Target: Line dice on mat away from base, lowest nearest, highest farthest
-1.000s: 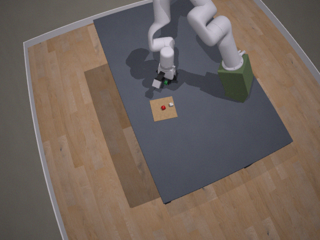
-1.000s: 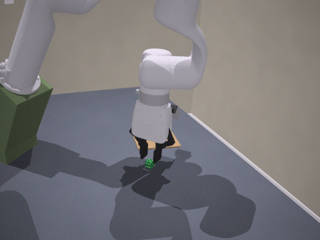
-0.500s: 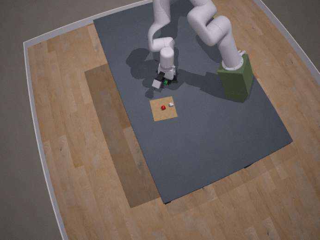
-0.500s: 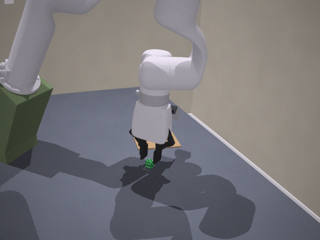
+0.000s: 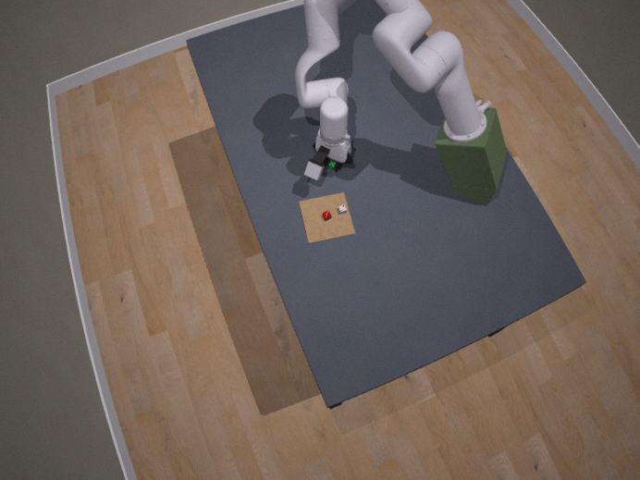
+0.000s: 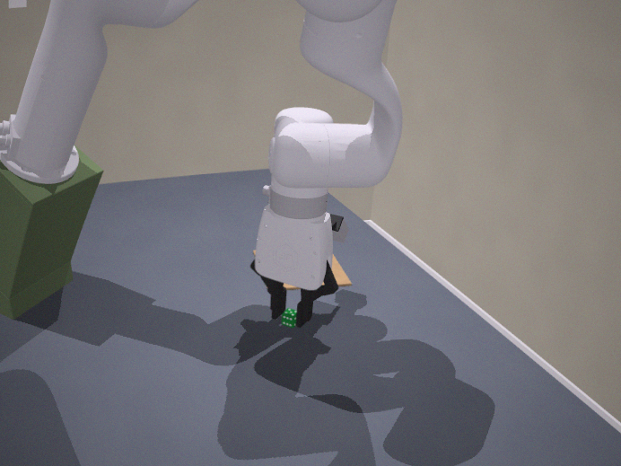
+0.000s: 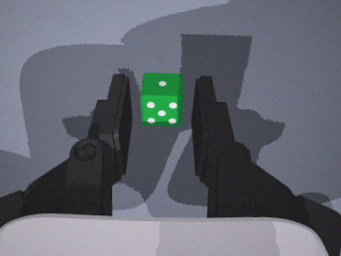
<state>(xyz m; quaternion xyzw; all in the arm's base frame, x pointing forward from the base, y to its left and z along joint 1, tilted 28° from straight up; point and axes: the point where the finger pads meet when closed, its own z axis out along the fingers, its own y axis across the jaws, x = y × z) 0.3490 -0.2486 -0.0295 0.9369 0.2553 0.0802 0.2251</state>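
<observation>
My hand is 20 mm above the green die. Round my hand: mat: 120 mm ahead, 130 mm to the left, 30 mm below; red die: 120 mm ahead, 130 mm to the left, 10 mm below; white die: 70 mm ahead, 140 mm to the left, 10 mm below.
</observation>
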